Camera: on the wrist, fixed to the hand. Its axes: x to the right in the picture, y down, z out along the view.
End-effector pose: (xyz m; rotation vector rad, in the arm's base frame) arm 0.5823 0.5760 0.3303 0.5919 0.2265 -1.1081
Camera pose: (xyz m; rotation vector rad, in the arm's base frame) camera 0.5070 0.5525 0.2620 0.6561 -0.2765 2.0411
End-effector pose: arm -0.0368 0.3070 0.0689 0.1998 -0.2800 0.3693
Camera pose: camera 0.0225 0.2318 0.0275 0.3514 -0.3861 -2.8072
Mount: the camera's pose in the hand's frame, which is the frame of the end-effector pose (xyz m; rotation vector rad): 0.0159 -0.0971 -0.0346 0.1730 0.7130 3.0360
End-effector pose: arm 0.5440 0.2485 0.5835 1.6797 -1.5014 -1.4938
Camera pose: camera 0.6132 0.2540 0.5056 -0.8894 -1.3234 0.8634
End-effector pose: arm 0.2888 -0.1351 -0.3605 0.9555 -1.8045 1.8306
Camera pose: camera 0.3392 -0.0954 -0.2783 1.8385 0.6183 -0.7536
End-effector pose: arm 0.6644 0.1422 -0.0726 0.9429 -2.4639 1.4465
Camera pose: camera 0.7009 0.1302 0.0244 2.3858 0.7170 -0.4934
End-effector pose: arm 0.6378 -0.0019 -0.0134 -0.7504 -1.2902 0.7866
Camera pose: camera 0.6819 -0.0421 0.0722 1.6948 -1.3785 -1.7066
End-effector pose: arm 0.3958 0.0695 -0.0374 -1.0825 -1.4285 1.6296
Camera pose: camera 0.4193 0.1116 0.0551 1.6361 -1.2722 -0.6963
